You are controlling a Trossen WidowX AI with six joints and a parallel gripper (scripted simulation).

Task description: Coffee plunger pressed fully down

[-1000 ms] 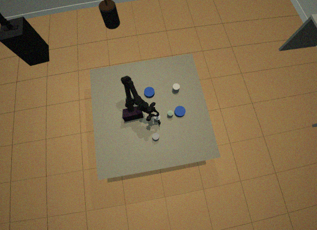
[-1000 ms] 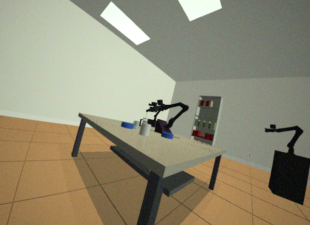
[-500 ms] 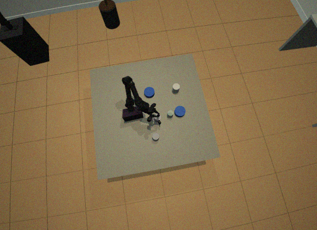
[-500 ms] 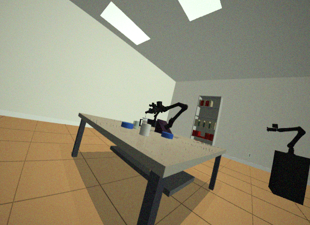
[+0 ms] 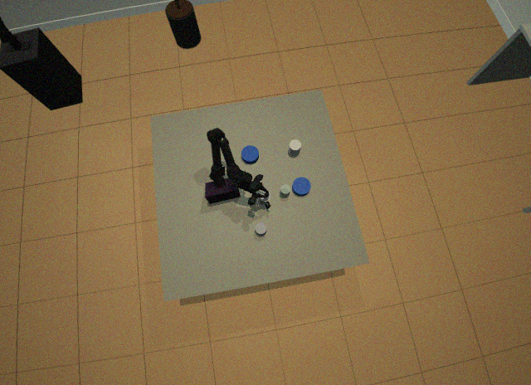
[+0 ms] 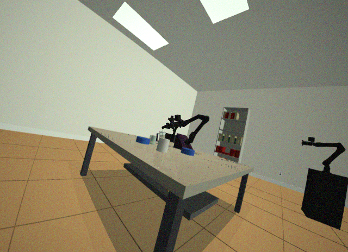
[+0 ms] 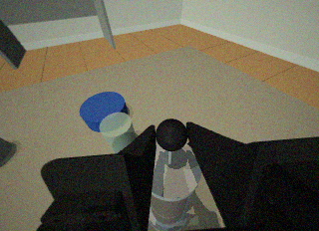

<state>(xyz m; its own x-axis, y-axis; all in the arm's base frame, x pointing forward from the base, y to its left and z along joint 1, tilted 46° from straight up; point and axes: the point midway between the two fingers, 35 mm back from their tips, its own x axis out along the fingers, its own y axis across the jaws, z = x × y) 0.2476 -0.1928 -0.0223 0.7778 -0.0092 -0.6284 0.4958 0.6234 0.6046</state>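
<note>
The coffee plunger lies 20 mm behind my gripper tip, 10 mm to the left of it and 70 mm below it. Also, from my gripper tip: coffee press: 10 mm behind, 90 mm below; then white cup: 270 mm ahead, 320 mm to the left, 140 mm below.
</note>
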